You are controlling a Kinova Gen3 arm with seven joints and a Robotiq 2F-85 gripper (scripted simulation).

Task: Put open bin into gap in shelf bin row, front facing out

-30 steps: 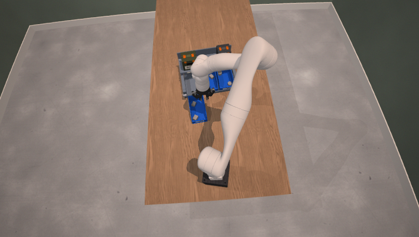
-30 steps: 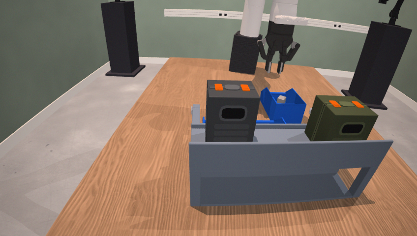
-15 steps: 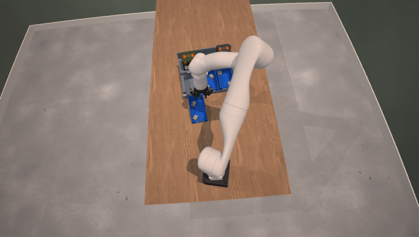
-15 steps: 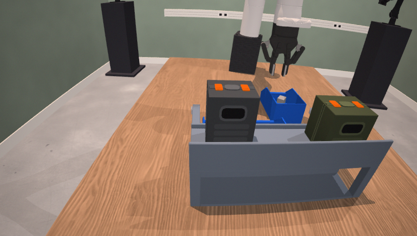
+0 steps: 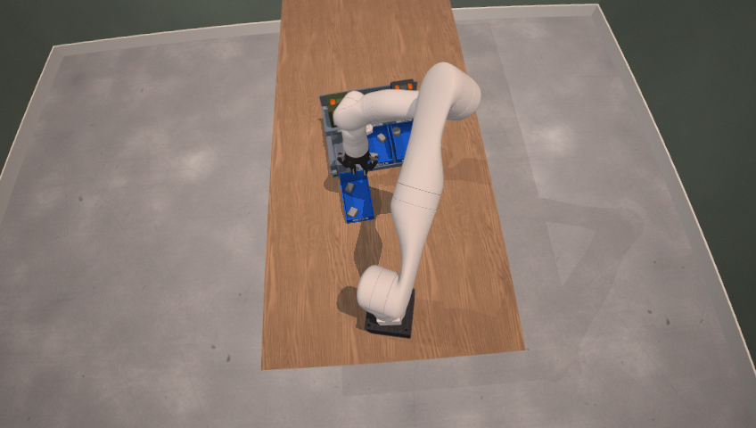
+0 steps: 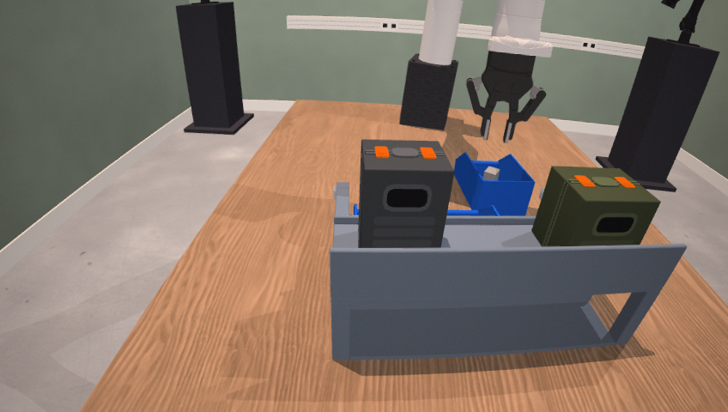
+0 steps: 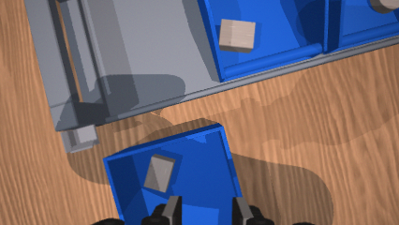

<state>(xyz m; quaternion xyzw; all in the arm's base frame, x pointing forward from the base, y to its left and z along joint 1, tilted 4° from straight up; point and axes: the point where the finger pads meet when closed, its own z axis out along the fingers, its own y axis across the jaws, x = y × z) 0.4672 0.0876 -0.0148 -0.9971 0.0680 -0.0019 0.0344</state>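
Now: hand 50 mm to the right of the grey part and 140 mm above it. Round my hand: grey shelf: 210 mm ahead, 60 mm to the right, 90 mm below.
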